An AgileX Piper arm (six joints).
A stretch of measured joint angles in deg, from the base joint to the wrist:
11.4 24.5 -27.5 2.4 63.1 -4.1
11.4 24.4 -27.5 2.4 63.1 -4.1
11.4 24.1 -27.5 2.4 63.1 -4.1
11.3 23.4 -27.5 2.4 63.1 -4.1
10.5 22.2 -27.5 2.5 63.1 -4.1
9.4 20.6 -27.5 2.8 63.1 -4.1
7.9 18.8 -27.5 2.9 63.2 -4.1
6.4 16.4 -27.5 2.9 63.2 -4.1
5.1 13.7 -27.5 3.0 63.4 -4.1
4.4 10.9 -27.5 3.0 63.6 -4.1
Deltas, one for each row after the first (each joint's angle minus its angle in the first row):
0.0 -0.1 0.0 0.0 0.0 0.0
0.0 -0.4 0.0 0.0 0.0 0.0
-0.1 -1.1 0.0 0.0 0.0 0.0
-0.9 -2.3 0.0 0.1 0.0 0.0
-2.0 -3.9 0.0 0.4 0.0 0.0
-3.5 -5.7 0.0 0.5 0.1 0.0
-5.0 -8.1 0.0 0.5 0.1 0.0
-6.3 -10.8 0.0 0.6 0.3 0.0
-7.0 -13.6 0.0 0.6 0.5 0.0

